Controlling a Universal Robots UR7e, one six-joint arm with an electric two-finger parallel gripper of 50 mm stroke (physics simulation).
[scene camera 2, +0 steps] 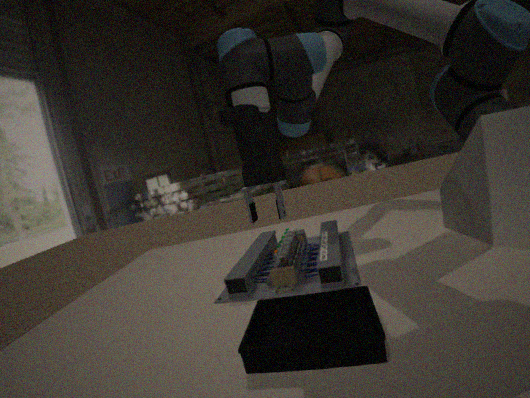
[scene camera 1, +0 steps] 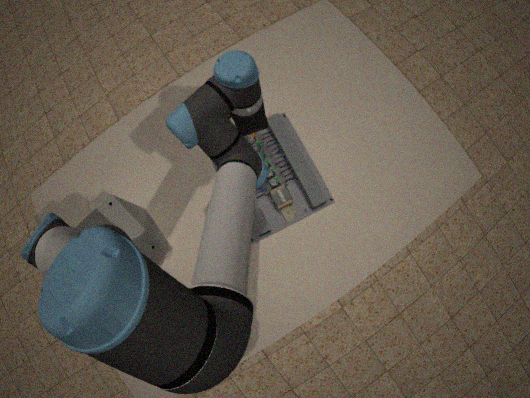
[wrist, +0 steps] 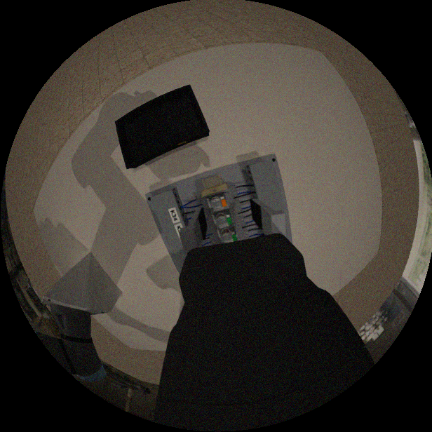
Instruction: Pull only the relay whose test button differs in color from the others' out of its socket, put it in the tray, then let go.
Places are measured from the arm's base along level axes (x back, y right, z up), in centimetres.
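Where they show: gripper, fingertip midpoint: (scene camera 2: 268, 219); arm's base at its link origin: (scene camera 2: 507, 145).
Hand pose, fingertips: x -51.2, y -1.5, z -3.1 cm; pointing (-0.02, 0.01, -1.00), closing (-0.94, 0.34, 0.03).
Observation:
Things, the pixels of their top centre, and the offset from my fingertips. "*": a spot on its surface instead.
- relay with the orange test button, top centre: (scene camera 2: 279, 250) (scene camera 1: 250, 136) dx +0.8, dy -0.1, dz -6.2 cm
- black tray at a spot on its surface: (scene camera 2: 315, 325) * dx +3.6, dy -15.7, dz -12.9 cm
- grey panel at a spot on its surface: (scene camera 2: 352, 257) * dx +15.2, dy +4.5, dz -12.9 cm
The relay with the orange test button (scene camera 1: 253, 135) (scene camera 2: 275, 251) (wrist: 217, 203) sits in its socket at one end of the relay row, beside a beige end block. Relays with green test buttons (scene camera 1: 267, 164) (scene camera 2: 285, 235) (wrist: 221, 219) stand in the same row. My gripper (scene camera 2: 267, 219) (wrist: 227, 212) is open and empty, pointing down, with its fingertips above the panel; in the wrist view they flank the row near the first green-button relay. The arm hides the fingers in scene camera 1. The black tray (scene camera 2: 315, 325) (wrist: 162, 125) lies beside the panel and holds no visible relay.
The grey panel (scene camera 1: 265, 225) (scene camera 2: 352, 257) (wrist: 187, 184) carries raised wire ducts (scene camera 1: 305, 160) (scene camera 2: 250, 265) (wrist: 267, 185) along both sides of the row, with blue wires between. A grey angular block (scene camera 1: 122, 215) (scene camera 2: 510, 180) (wrist: 85, 285) stands near the arm's base.

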